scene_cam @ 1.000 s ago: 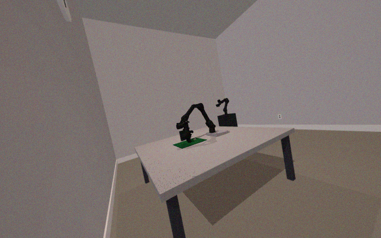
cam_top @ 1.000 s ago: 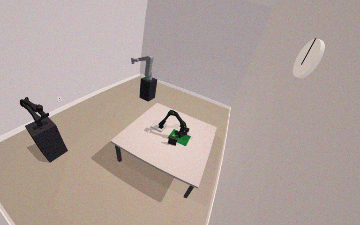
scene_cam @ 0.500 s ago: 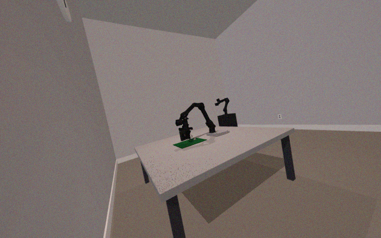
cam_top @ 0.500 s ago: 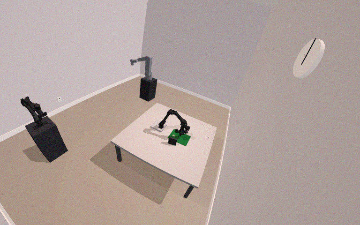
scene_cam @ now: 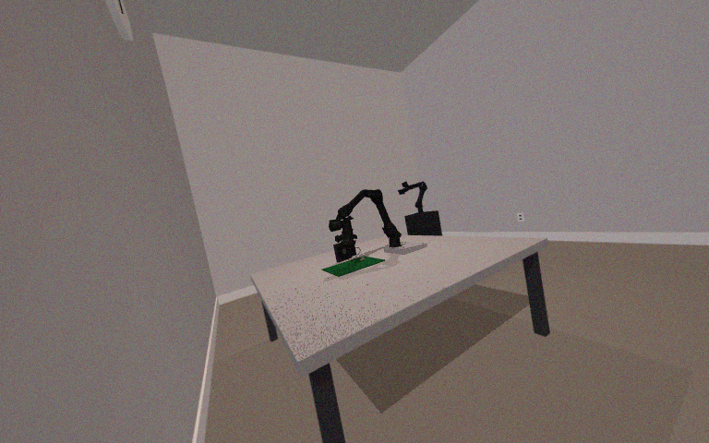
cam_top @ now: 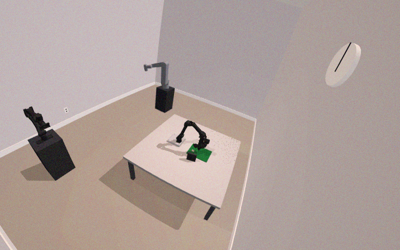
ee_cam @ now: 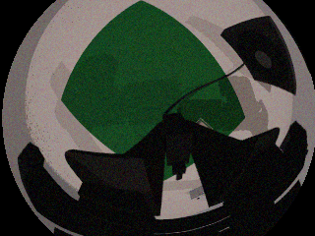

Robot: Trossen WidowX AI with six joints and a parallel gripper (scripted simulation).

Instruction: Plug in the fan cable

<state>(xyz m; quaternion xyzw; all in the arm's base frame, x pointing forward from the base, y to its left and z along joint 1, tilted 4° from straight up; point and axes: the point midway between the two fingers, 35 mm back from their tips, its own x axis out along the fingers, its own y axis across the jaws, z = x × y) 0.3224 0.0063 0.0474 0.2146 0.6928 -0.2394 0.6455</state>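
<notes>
My gripper tip is 7 cm past the pale header, 2 cm to the left of it and 7 cm above it. Round my gripper tip: black fan: 2 cm behind, 17 cm to the right, 1 cm below; green board: 2 cm ahead, 2 cm to the left, 8 cm below; black plug: 1 cm behind, 1 cm above.
</notes>
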